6 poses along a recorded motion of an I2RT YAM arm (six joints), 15 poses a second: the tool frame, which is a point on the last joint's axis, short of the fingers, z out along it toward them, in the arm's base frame.
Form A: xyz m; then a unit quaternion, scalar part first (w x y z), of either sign.
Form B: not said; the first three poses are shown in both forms.
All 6 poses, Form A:
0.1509, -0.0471, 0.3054, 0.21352, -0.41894, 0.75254, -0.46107
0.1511, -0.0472, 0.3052, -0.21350, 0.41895, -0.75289, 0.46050
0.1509, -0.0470, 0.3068, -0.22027, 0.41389, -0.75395, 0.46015
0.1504, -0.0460, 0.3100, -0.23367, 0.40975, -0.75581, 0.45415
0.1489, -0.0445, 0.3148, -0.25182, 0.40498, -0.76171, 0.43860
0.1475, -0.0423, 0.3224, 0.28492, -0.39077, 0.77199, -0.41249
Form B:
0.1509, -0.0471, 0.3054, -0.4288, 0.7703, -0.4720, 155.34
0.1511, -0.0472, 0.3052, -0.4288, 0.7707, -0.4714, 155.34
0.1509, -0.0470, 0.3068, -0.4243, 0.7729, -0.4717, 154.55
0.1504, -0.0460, 0.3100, -0.4214, 0.7773, -0.4671, 152.97
0.1489, -0.0445, 0.3148, -0.4185, 0.7871, -0.4532, 150.83
0.1475, -0.0423, 0.3224, -0.4077, 0.8054, -0.4303, 146.89

